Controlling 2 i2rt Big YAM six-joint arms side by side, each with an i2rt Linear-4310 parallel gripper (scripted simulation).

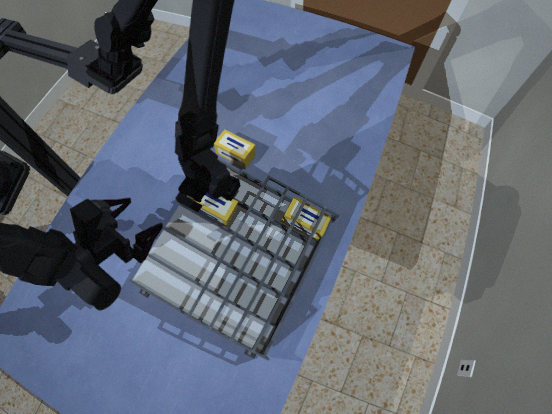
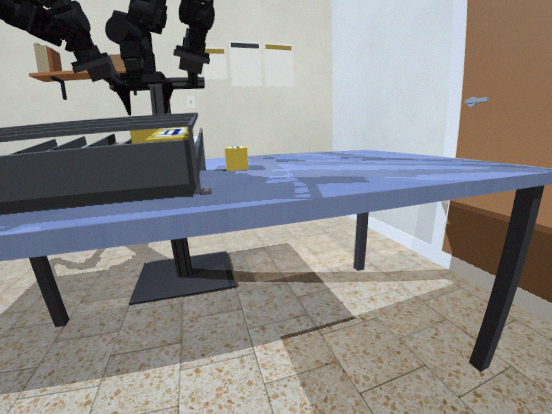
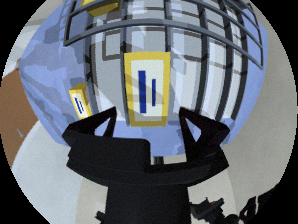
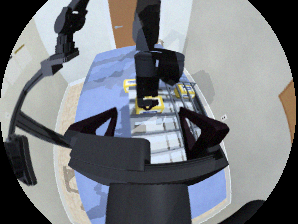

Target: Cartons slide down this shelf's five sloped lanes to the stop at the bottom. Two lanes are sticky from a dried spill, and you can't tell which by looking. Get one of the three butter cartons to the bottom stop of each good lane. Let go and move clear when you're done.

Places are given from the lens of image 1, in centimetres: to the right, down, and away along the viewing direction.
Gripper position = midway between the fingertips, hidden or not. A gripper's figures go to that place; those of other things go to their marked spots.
my right gripper [image 1: 145,212]: -27, 1, 68
butter carton [image 1: 309,215]: 9, 2, 96
butter carton [image 1: 221,210]: -15, 1, 92
butter carton [image 1: 228,145]: -16, -20, 110
